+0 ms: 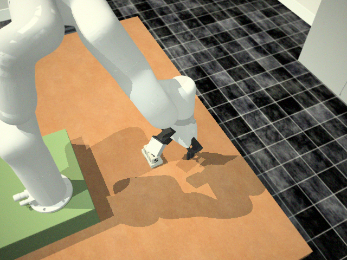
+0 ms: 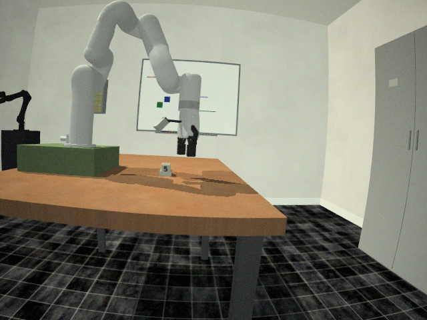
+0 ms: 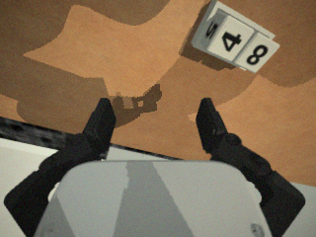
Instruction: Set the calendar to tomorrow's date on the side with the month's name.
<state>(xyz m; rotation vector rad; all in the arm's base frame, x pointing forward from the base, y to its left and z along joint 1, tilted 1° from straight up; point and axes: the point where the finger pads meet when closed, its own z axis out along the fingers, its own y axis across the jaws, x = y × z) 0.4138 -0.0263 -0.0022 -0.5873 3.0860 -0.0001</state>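
Now: hand 70 mm past the calendar cube, 70 mm above it and 50 mm to the right of it. Round my hand: calendar tray 80 mm below, 70 mm behind, 60 mm to the left.
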